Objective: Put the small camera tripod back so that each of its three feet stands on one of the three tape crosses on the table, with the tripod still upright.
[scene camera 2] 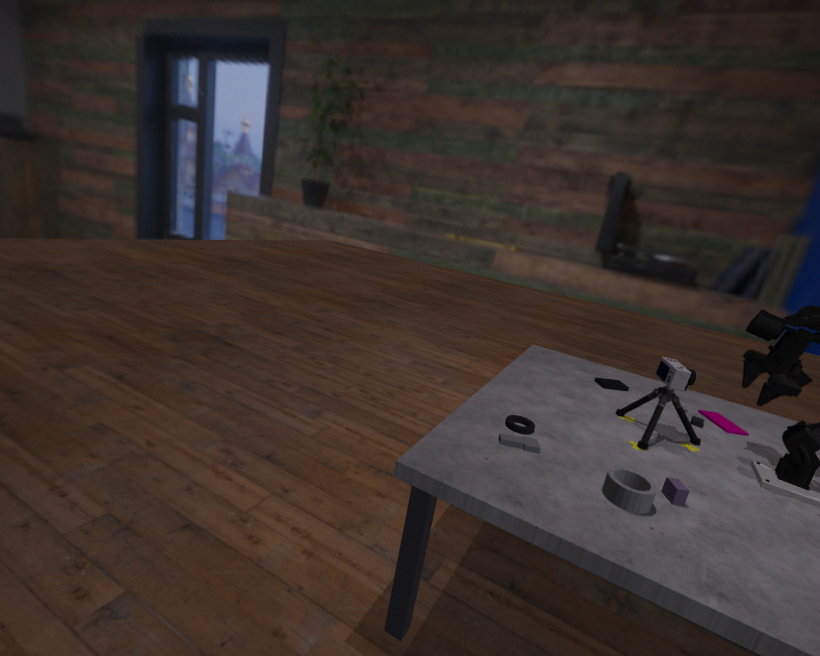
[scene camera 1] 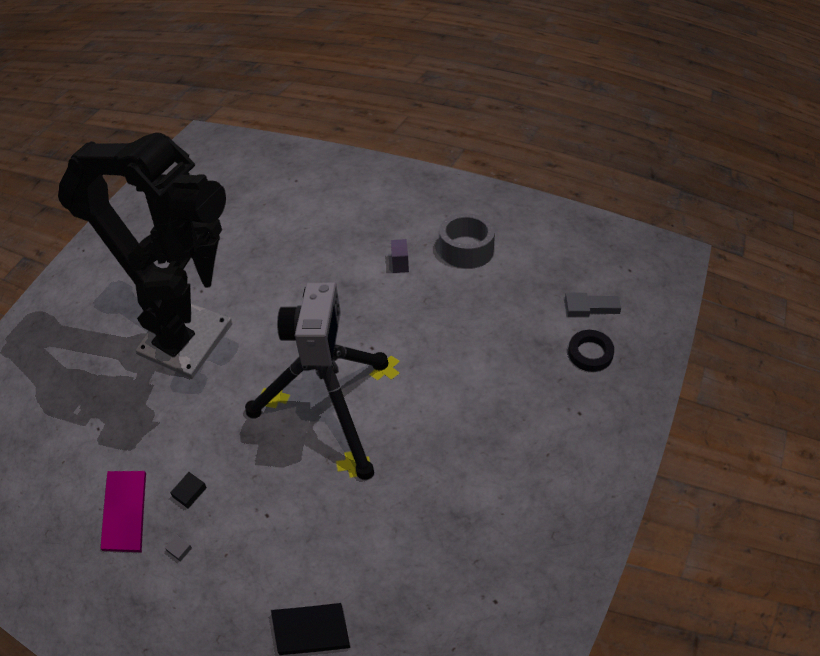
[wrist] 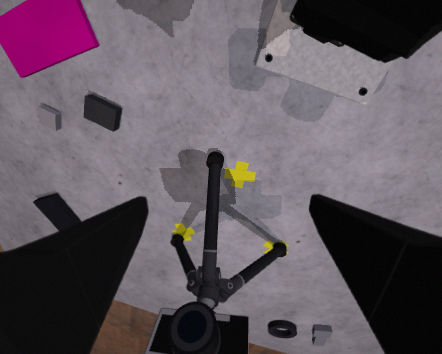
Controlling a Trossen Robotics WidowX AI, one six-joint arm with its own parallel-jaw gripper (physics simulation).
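Where they show: gripper, fingertip midpoint: [scene camera 2: 750,396] [scene camera 1: 198,304] [wrist: 229,203]; arm's base, link origin: [scene camera 2: 791,480] [scene camera 1: 173,338].
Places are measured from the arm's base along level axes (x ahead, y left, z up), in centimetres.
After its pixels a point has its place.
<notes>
The black tripod [scene camera 1: 347,422] @[x 40.1, y -1.5, z 6.2 cm] [scene camera 2: 655,420] @[x 33.4, y 10.6, z 6.2 cm] [wrist: 212,215] @[x 26.5, y -1.0, z 6.5 cm] stands upright with a white camera [scene camera 1: 316,342] @[x 36.6, y -1.2, z 20.8 cm] [scene camera 2: 673,374] @[x 33.1, y 8.3, z 19.9 cm] on top. In the wrist view, the foot nearest the robot base [wrist: 215,159] stands clearly beside its yellow cross [wrist: 240,175] @[x 23.3, y 1.0, z -1.3 cm], with table between. The left foot [wrist: 176,240] @[x 42.4, y -3.9, z 0.5 cm] is at the edge of its cross [wrist: 185,231] @[x 41.0, y -3.0, z -1.2 cm]. The right foot [wrist: 281,249] @[x 33.3, y 14.8, z 0.2 cm] partly covers its cross [wrist: 270,246] @[x 35.2, y 13.6, z -1.3 cm]. My gripper [scene camera 2: 753,394] @[x 14.4, y -2.5, z 17.9 cm] [wrist: 229,203] @[x 14.4, y -2.5, z 17.9 cm] is open and empty, above the table on the robot-base side, apart from the tripod.
A magenta slab [scene camera 1: 123,510] @[x 16.3, y -32.3, z -0.5 cm] [wrist: 47,35] @[x 15.8, y -31.1, z -0.5 cm], dark block [scene camera 1: 188,489] @[x 23.5, y -22.4, z 0.2 cm], small grey block [scene camera 1: 178,548] @[x 28.7, y -31.8, z -0.1 cm] and black slab [scene camera 1: 309,627] @[x 52.4, y -30.9, z 0.1 cm] lie around. A grey ring [scene camera 1: 467,256] @[x 35.3, y 41.6, z 1.6 cm], purple block [scene camera 1: 399,256] @[x 25.6, y 34.7, z 2.6 cm], grey stepped piece [scene camera 1: 601,304] @[x 60.8, y 44.7, z 0.2 cm] and black ring [scene camera 1: 590,366] @[x 64.6, y 30.7, z 0.0 cm] lie on the other side.
</notes>
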